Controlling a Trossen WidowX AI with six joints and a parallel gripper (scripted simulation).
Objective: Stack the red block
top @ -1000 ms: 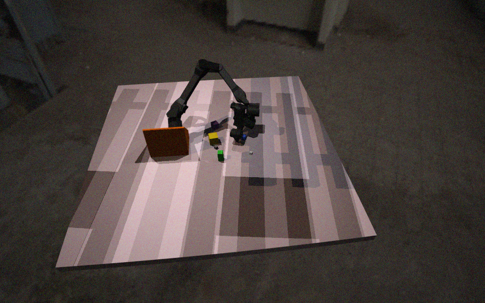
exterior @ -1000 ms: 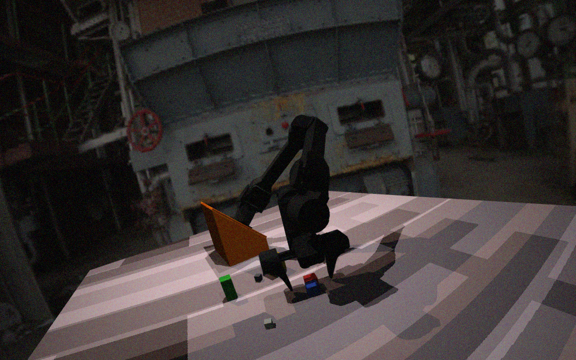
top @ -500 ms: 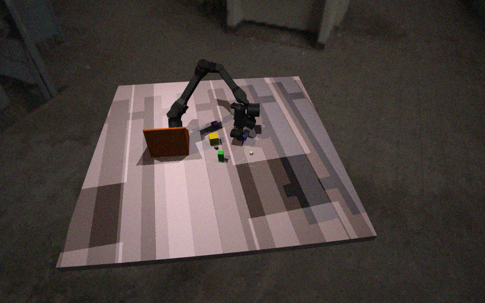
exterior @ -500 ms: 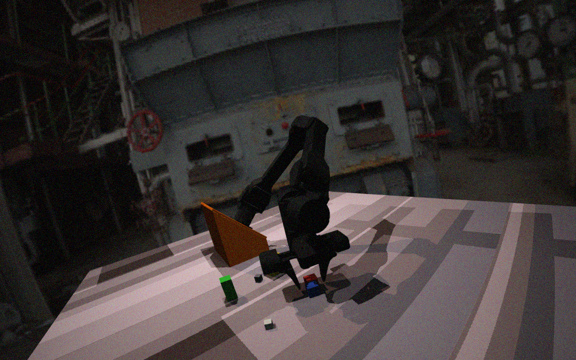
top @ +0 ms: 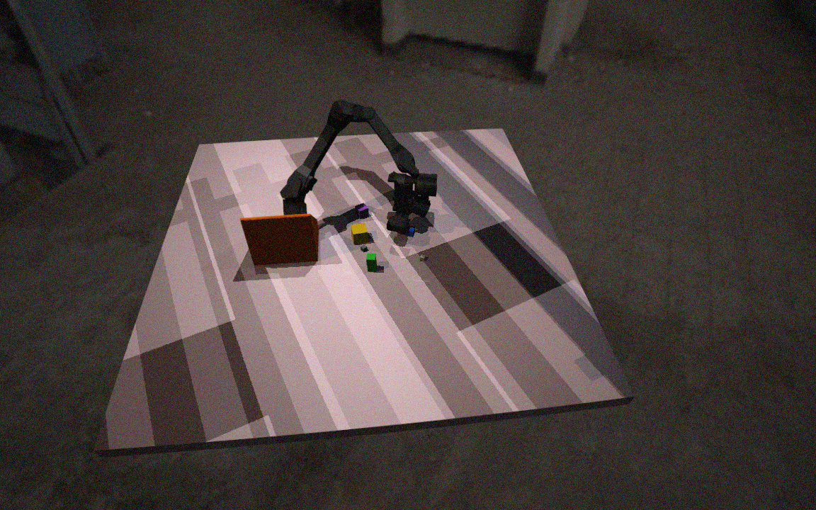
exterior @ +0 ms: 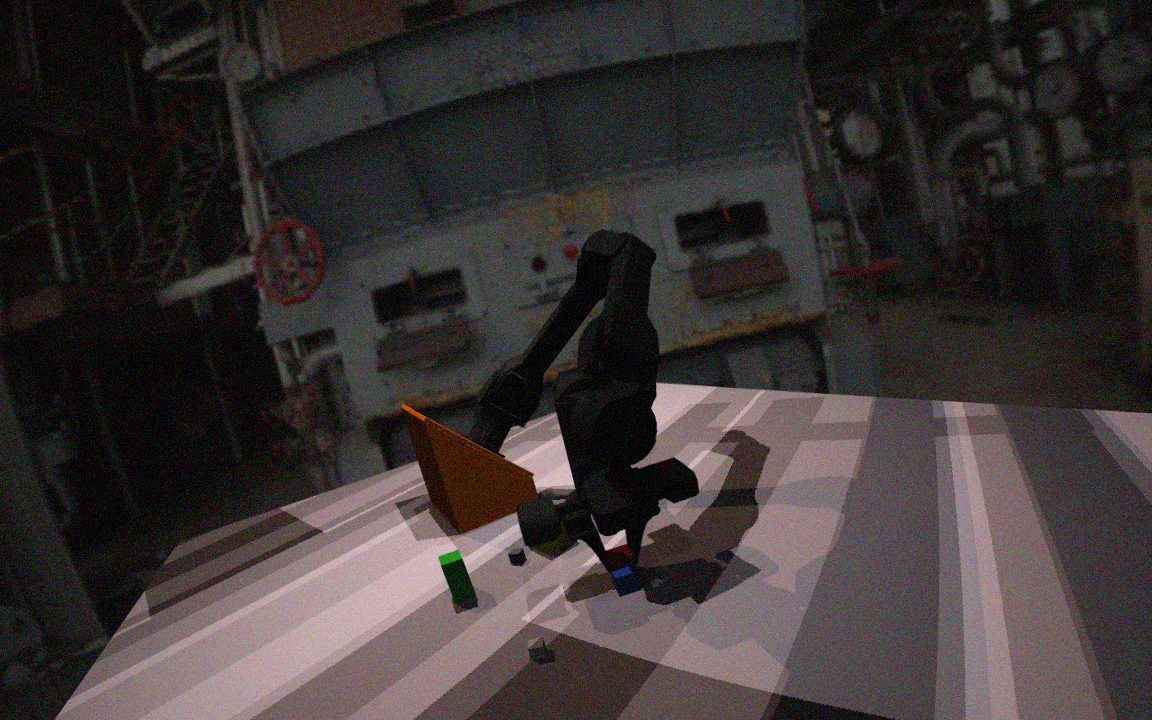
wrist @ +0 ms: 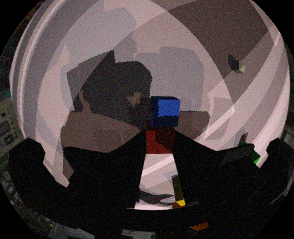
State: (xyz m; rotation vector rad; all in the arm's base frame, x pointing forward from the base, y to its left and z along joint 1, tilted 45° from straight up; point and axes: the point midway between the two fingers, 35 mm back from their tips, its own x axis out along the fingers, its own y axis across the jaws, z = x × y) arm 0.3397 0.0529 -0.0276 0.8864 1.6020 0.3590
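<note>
The blue block is 20 mm ahead of my gripper tip and 10 mm to the right of it. From my gripper tip the other things lie so: red block (10 mm above); then yellow block (140 mm behind, 20 mm to the right, 10 mm above); then tiny dark cube (130 mm behind, 70 mm to the right).
</note>
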